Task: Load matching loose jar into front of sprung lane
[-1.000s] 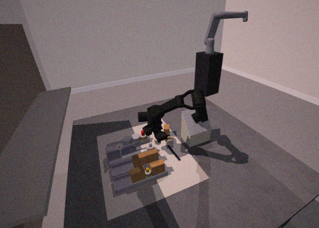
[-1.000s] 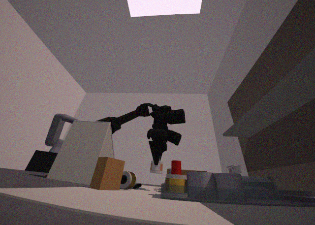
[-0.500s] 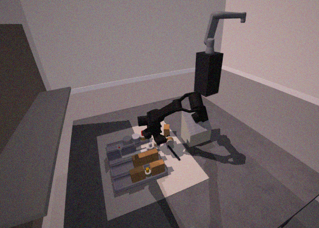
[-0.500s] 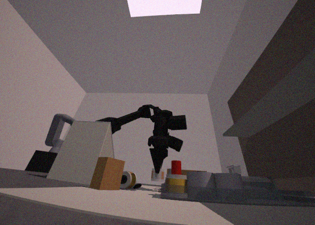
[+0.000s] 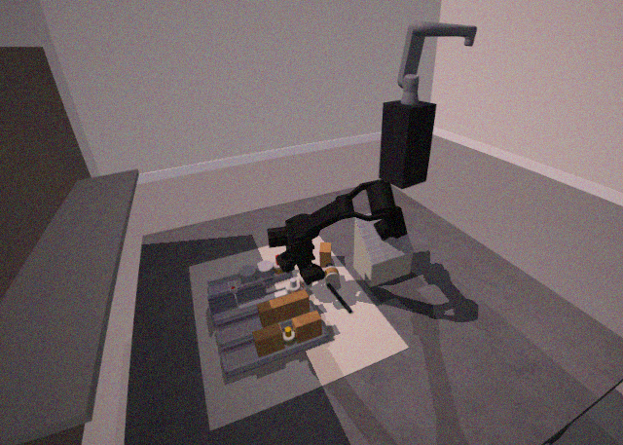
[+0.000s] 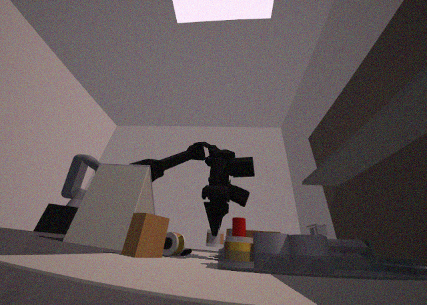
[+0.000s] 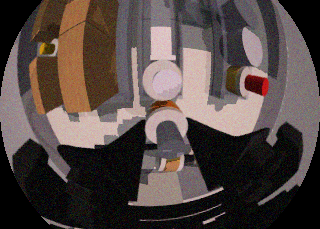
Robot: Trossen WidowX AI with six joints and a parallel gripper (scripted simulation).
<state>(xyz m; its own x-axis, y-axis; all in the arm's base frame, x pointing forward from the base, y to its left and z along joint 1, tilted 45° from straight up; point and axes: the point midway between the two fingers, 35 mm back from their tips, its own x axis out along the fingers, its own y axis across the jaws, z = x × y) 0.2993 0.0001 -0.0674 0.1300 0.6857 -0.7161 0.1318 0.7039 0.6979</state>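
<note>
The black rod lies 90 mm to the left of my gripper tip, 70 mm behind it and 40 mm below it. The rest, counted from my gripper tip: grey pusher lane (190 mm ahead, 50 mm to the right, 30 mm below).
</note>
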